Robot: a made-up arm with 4 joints.
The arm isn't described. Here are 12 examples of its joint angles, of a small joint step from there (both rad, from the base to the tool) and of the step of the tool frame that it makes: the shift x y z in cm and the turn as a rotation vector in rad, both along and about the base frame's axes.
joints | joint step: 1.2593 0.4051 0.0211 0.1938 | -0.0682 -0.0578 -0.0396 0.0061
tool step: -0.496 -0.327 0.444 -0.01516 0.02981 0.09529
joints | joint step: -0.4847 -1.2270 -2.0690 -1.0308 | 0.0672 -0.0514 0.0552 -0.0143
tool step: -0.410 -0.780 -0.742 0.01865 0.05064 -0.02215
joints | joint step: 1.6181 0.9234 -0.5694 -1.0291 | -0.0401 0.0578 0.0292 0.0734
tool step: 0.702 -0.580 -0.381 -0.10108 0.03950 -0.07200
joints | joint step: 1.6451 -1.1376 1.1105 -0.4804 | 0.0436 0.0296 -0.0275 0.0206
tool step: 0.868 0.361 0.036 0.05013 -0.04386 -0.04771
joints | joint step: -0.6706 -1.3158 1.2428 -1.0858 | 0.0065 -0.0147 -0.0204 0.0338
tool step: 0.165 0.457 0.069 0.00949 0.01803 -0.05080
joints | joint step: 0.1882 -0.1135 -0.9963 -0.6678 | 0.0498 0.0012 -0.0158 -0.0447
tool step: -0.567 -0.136 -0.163 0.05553 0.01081 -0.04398
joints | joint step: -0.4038 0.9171 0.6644 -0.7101 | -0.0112 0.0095 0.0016 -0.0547
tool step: 0.202 0.356 -0.203 0.03148 -0.03289 -0.01662
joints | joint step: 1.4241 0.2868 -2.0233 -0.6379 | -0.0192 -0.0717 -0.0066 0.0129
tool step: -0.353 -0.659 0.536 0.02428 0.02887 0.05592
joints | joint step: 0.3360 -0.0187 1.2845 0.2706 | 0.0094 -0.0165 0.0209 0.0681
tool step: 0.027 -0.293 0.129 0.01278 0.07221 0.02637
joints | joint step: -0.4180 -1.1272 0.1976 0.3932 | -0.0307 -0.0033 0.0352 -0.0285
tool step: 0.046 0.204 0.317 -0.06379 0.02377 0.03815
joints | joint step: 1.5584 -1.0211 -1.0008 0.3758 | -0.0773 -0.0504 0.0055 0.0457
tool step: 0.128 -0.926 0.542 -0.05356 0.02730 0.05660
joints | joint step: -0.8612 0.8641 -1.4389 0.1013 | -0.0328 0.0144 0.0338 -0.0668
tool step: -0.097 0.277 0.099 -0.07618 0.01972 -0.02067
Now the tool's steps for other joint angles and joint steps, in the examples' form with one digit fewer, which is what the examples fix.
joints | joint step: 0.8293 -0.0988 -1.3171 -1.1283 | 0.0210 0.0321 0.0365 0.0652
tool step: -0.02 0.90 -0.82 -0.0549 -0.0668 -0.0548
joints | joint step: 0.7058 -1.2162 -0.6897 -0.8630 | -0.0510 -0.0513 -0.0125 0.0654
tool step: 0.41 -0.21 0.25 -0.0004 0.0032 0.0381
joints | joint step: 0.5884 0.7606 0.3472 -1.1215 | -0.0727 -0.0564 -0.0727 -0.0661
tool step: -0.95 0.75 0.60 0.0471 0.0426 0.0678
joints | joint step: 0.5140 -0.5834 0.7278 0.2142 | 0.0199 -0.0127 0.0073 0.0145
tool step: -0.10 0.09 -0.19 0.0188 0.0075 0.0053
